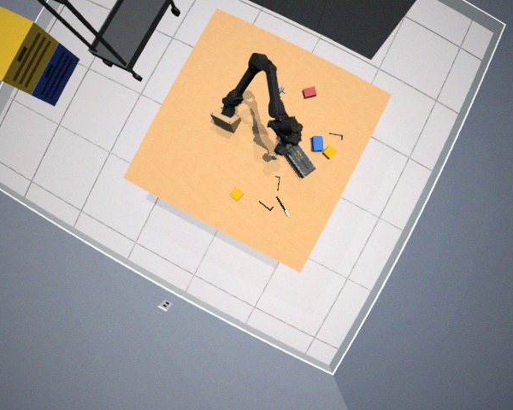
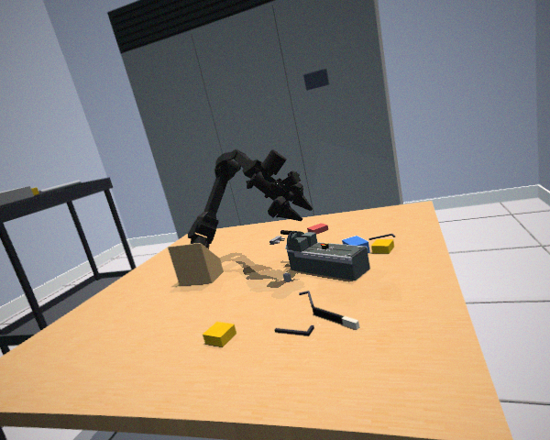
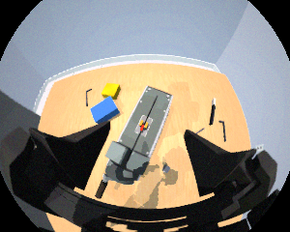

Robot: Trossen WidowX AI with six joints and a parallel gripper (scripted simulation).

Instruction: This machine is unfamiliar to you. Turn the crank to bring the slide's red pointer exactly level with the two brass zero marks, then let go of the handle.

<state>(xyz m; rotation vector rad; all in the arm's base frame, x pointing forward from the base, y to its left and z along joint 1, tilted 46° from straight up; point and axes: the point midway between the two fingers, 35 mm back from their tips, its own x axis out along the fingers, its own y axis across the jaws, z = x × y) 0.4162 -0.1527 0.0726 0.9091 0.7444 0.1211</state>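
Now: the dark crank handle 110 mm to the left of my gripper tip, 110 mm behind it and 80 mm below it. From my gripper tip the other things lie so: small grey cube 180 mm below, 100 mm behind, 50 mm to the right; then blue block 180 mm below, 140 mm to the left, 120 mm ahead; then red pointer 110 mm below, 30 mm ahead, 10 mm to the left.
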